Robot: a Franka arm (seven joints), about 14 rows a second.
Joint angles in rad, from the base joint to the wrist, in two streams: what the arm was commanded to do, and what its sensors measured. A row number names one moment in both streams.
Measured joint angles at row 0:
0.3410, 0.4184, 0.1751, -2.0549, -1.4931, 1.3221, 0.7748
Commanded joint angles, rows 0 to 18:
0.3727, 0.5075, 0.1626, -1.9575, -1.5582, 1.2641, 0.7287
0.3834, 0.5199, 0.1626, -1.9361, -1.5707, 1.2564, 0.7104
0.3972, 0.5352, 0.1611, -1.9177, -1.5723, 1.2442, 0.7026
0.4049, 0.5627, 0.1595, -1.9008, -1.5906, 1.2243, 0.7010
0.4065, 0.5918, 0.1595, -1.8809, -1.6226, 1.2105, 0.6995
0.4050, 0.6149, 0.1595, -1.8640, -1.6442, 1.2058, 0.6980
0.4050, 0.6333, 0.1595, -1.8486, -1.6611, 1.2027, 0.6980
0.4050, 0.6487, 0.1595, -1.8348, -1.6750, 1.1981, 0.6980
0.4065, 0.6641, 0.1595, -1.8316, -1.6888, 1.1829, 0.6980
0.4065, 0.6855, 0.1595, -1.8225, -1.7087, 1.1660, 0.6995
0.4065, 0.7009, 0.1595, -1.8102, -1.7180, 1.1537, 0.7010
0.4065, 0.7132, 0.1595, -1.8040, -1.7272, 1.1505, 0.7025
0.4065, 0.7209, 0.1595, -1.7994, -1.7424, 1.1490, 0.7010
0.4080, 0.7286, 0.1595, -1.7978, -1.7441, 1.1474, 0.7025
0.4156, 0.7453, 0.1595, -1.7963, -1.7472, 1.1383, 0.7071
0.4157, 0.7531, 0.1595, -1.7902, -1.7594, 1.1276, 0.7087
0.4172, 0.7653, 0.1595, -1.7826, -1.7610, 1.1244, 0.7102
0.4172, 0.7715, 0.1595, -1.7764, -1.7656, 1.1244, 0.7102
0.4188, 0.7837, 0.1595, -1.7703, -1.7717, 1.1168, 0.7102
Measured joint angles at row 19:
0.4062, 0.7452, 0.1691, -1.8148, -1.7429, 1.1513, 0.7160
